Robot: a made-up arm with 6 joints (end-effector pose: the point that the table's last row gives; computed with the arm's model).
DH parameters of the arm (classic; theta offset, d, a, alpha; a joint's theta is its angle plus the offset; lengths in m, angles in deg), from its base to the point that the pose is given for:
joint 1: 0 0.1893 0 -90
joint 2: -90 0 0.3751 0
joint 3: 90 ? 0 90
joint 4: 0 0.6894 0 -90
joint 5: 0 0 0 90
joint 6: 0 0.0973 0 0
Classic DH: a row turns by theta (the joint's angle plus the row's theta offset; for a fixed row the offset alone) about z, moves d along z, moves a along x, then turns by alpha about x.
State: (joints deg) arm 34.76 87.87 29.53 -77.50 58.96 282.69
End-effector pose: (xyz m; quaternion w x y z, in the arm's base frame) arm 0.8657 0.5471 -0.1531 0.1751 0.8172 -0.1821 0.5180
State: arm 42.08 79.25 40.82 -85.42 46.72 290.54
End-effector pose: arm 0.7794 0.6589 -0.1245 0.0466 0.8314 -0.0756 0.5486
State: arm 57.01 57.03 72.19 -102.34 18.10 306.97
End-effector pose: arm 0.4969 0.7797 -0.0960 0.1916 -0.8613 -0.1815 -0.4342
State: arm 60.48 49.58 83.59 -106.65 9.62 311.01
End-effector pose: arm 0.4056 0.7604 -0.1014 0.2276 -0.8702 -0.2502 -0.3583
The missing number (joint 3, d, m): 0.0373
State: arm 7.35 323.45 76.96 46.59 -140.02 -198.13
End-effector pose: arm 0.1423 0.0102 0.9866 0.0572 -0.5971 -0.5404 0.5900
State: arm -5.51 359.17 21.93 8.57 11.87 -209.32
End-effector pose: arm 0.2980 0.0117 1.2892 0.2151 0.2781 0.0525 0.9347
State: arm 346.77 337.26 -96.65 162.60 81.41 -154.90
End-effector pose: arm -0.6792 0.2276 0.1098 0.1627 0.2727 0.9345 0.1607
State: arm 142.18 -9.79 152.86 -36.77 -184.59 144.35
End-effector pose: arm -0.2469 0.1503 0.0816 0.8923 0.0942 0.3346 -0.2880
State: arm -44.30 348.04 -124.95 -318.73 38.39 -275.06
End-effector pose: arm -0.3998 0.4980 0.0281 0.5677 -0.7916 0.0142 0.2256
